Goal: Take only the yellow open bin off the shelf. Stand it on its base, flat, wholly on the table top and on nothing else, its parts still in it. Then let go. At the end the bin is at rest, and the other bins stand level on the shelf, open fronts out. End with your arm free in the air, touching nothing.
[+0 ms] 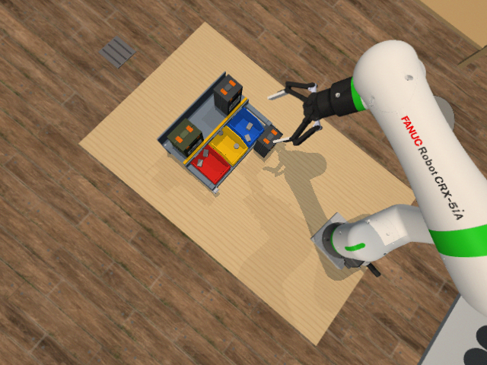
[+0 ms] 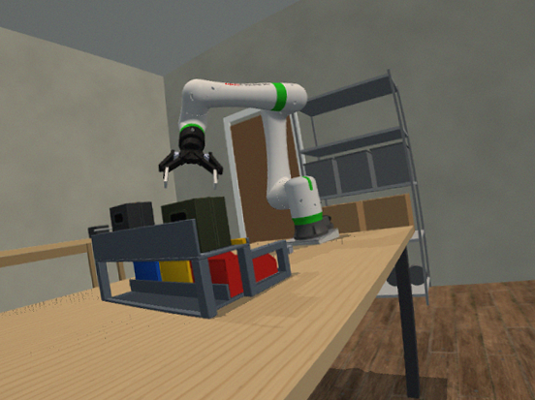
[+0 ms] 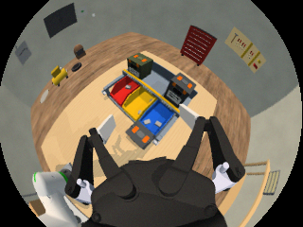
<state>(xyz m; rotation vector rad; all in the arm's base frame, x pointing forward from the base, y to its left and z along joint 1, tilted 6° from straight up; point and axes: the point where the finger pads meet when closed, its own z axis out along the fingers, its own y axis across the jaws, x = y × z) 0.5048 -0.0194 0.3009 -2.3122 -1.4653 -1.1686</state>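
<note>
Right now my hand is 23 cm above the yellow open bin, 14 cm to the right of it and 9 cm short of it. The rest, counted from my hand: blue bin: 23 cm below, 11 cm ahead, 3 cm to the left; black box: 21 cm ahead, 11 cm below, 4 cm to the left; olive box: 26 cm to the left, 17 cm ahead, 12 cm below.
</note>
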